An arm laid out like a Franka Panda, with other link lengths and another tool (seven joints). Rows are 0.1 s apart.
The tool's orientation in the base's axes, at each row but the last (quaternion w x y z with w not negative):
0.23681 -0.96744 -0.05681 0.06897
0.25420 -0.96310 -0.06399 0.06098
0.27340 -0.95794 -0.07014 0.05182
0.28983 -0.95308 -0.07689 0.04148
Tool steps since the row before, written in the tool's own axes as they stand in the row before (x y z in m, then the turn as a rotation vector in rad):
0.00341 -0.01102 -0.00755 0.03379 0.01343 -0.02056
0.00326 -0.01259 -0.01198 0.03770 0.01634 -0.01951
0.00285 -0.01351 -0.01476 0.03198 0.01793 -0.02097
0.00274 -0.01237 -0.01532 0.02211 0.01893 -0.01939
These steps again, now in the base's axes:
0.00371 0.00680 0.01140 0.03758 -0.01628 0.00820
0.00384 0.00559 0.01633 0.04154 -0.01768 0.00551
0.00341 0.00420 0.01948 0.03628 -0.02070 0.00625
0.00308 0.00225 0.01951 0.02649 -0.02234 0.00472

